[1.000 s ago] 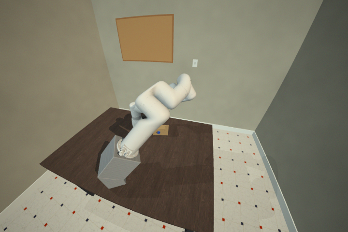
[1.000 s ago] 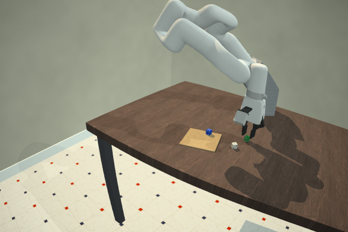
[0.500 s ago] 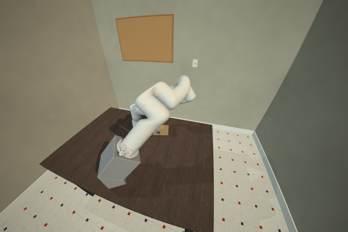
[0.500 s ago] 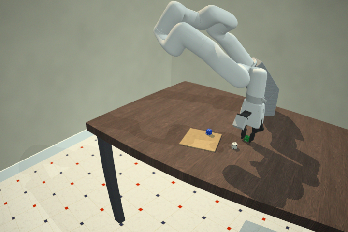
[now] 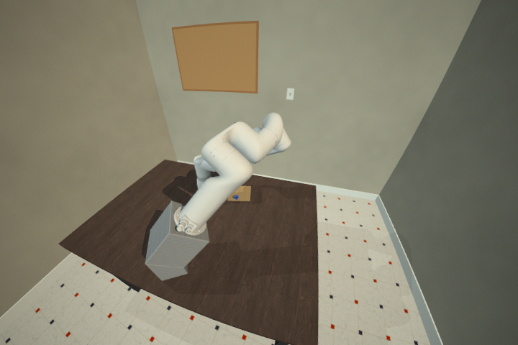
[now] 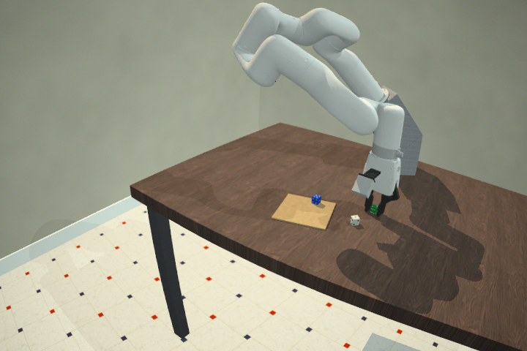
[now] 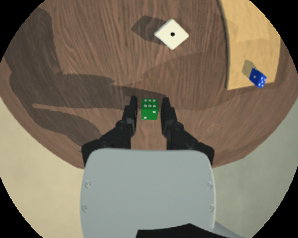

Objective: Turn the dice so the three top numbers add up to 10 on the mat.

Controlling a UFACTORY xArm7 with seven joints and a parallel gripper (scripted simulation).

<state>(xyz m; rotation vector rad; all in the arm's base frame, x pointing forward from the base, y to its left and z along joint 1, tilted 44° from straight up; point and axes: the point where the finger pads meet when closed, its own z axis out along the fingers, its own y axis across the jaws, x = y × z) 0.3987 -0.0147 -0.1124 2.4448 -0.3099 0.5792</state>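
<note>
Now: the green die 1 cm below my hand. From my hand the other things lie so: tan mat (7 cm ahead, 18 cm to the right, 2 cm below); then white die (8 cm ahead, 5 cm to the right, 1 cm below); then blue die (2 cm ahead, 17 cm to the right, 1 cm below).
</note>
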